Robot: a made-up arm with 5 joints.
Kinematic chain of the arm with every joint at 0, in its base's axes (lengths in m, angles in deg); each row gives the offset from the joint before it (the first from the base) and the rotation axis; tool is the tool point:
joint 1: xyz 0 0 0.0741 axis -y
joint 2: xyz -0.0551 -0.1 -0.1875 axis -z
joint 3: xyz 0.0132 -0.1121 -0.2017 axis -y
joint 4: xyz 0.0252 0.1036 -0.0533 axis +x
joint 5: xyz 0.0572 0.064 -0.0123 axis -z
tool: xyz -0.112 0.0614 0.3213
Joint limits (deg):
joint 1: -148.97..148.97
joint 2: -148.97..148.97
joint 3: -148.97..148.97
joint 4: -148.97..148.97
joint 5: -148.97..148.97
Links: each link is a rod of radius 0.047 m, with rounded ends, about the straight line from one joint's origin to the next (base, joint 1, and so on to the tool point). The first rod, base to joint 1, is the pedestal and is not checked.
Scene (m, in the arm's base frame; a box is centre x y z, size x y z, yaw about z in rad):
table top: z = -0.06
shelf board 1: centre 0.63 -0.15 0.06 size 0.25 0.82 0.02 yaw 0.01
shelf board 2: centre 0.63 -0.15 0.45 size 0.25 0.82 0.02 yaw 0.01
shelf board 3: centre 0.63 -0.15 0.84 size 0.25 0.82 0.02 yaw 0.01
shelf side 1: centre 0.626 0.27 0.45 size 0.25 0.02 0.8 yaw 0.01
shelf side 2: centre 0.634 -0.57 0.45 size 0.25 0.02 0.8 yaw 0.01
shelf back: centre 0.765 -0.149 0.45 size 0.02 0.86 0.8 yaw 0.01
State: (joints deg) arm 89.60 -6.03 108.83 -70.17 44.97
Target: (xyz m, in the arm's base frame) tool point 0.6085 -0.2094 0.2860
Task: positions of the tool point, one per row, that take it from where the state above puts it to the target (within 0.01 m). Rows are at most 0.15 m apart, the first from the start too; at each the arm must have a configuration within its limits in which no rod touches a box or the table.
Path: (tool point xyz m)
1: 0.2891 0.2453 0.1856
2: 0.2562 0.2364 0.2692
3: 0.2059 0.2285 0.3463
4: 0.1371 0.2211 0.4136
5: 0.2645 0.2343 0.3746
6: 0.3847 0.2068 0.3294
7: 0.4858 0.1441 0.2870
8: 0.5595 0.0568 0.2563
9: 0.6026 -0.0412 0.2444
10: 0.6169 -0.1346 0.2546
11: 0.6085 -0.2094 0.2860

